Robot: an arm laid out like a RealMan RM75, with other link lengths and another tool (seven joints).
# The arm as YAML. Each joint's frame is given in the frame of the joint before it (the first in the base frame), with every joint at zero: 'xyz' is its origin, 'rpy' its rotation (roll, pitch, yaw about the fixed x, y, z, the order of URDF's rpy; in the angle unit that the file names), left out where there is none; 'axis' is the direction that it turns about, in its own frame. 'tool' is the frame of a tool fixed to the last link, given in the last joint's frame.
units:
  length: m
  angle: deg
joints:
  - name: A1
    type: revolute
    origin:
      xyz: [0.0, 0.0, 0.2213]
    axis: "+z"
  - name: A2
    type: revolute
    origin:
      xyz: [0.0, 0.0, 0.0]
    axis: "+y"
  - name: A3
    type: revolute
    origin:
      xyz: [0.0, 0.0, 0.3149]
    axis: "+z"
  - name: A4
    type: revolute
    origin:
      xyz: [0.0, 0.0, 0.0]
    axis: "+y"
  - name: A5
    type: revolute
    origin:
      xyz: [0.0, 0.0, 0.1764]
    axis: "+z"
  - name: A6
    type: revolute
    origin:
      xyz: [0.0, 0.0, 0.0]
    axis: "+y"
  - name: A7
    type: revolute
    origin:
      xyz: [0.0, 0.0, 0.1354]
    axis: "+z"
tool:
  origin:
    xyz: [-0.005, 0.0, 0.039]
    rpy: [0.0, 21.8, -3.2]
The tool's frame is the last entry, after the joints.
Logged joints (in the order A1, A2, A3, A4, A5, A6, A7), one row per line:
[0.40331, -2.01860, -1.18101, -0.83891, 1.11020, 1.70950, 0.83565]
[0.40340, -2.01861, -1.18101, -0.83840, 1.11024, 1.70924, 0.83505]
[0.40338, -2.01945, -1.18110, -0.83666, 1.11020, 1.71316, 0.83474]
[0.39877, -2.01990, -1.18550, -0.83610, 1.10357, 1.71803, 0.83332]
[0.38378, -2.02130, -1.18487, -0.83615, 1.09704, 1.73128, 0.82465]
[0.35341, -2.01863, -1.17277, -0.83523, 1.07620, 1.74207, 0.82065]
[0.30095, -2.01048, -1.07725, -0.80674, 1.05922, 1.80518, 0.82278]
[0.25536, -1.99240, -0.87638, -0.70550, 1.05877, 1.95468, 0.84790]
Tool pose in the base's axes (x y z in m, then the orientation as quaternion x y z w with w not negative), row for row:
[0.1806, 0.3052, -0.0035, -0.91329, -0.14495, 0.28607, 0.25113]
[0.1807, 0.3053, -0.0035, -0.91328, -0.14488, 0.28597, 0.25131]
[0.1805, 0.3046, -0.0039, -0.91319, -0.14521, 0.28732, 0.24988]
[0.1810, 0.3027, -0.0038, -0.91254, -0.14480, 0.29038, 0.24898]
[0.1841, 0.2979, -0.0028, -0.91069, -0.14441, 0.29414, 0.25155]
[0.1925, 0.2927, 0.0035, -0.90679, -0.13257, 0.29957, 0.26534]
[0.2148, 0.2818, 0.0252, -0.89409, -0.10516, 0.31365, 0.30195]
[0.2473, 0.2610, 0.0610, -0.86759, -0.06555, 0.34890, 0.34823]
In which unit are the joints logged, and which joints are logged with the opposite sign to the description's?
The joints are logged in radians. Opposite sign: A2, A5, A6.
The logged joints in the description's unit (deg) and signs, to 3 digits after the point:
[23.108, 115.657, -67.667, -48.066, -63.610, -97.947, 47.879]
[23.113, 115.658, -67.667, -48.037, -63.612, -97.932, 47.845]
[23.112, 115.706, -67.672, -47.937, -63.610, -98.157, 47.827]
[22.848, 115.732, -67.924, -47.905, -63.230, -98.436, 47.746]
[21.989, 115.812, -67.888, -47.908, -62.856, -99.195, 47.249]
[20.249, 115.659, -67.195, -47.855, -61.662, -99.813, 47.020]
[17.243, 115.192, -61.722, -46.223, -60.689, -103.429, 47.142]
[14.631, 114.156, -50.213, -40.422, -60.663, -111.995, 48.581]

